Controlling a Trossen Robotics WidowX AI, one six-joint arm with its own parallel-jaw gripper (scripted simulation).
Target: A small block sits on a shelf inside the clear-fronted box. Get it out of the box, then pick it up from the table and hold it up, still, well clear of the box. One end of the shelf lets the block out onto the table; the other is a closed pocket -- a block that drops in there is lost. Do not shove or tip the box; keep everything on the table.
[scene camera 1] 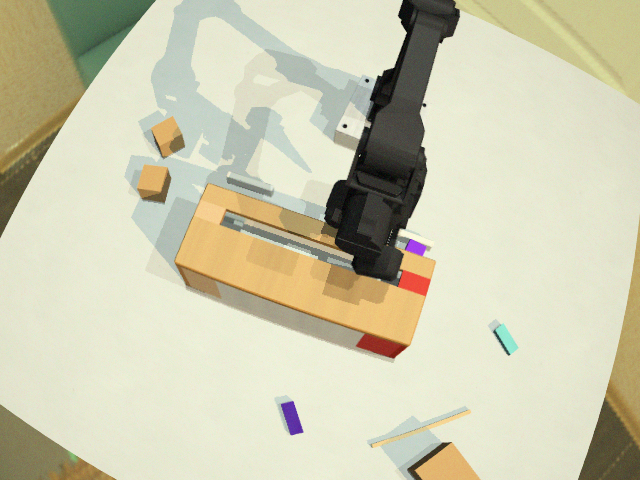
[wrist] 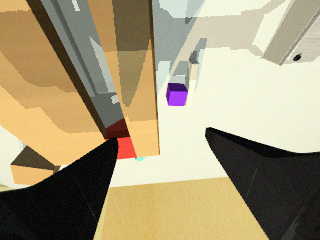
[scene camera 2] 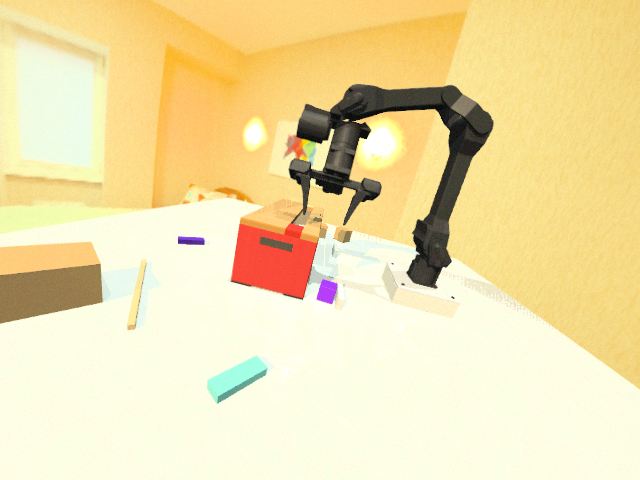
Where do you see a teal bar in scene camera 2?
At 226,384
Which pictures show my gripper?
Scene camera 1, the wrist view and scene camera 2: all of them.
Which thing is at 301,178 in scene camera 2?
My gripper.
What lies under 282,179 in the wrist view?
My gripper.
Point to a brown box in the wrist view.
30,167
